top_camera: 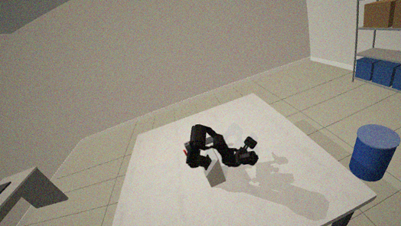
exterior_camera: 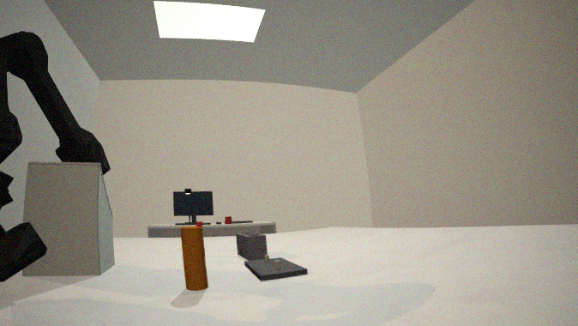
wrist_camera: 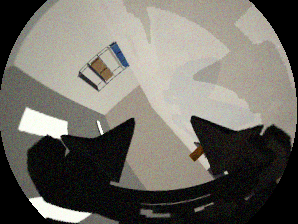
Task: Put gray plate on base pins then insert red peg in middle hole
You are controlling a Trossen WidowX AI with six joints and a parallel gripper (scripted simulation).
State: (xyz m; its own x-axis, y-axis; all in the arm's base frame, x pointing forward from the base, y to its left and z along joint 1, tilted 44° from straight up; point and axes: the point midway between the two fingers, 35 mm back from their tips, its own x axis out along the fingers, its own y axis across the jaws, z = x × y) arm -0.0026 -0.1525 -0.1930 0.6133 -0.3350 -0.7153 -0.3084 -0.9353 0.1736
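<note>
My gripper tip is now 34 cm short of the gray plate, 30 cm to the right of it and 5 cm above it. Round my gripper tip: orange cylinder 19 cm ahead, 11 cm to the left, 4 cm below; red peg 23 cm ahead, 36 cm to the left, 4 cm below.
</note>
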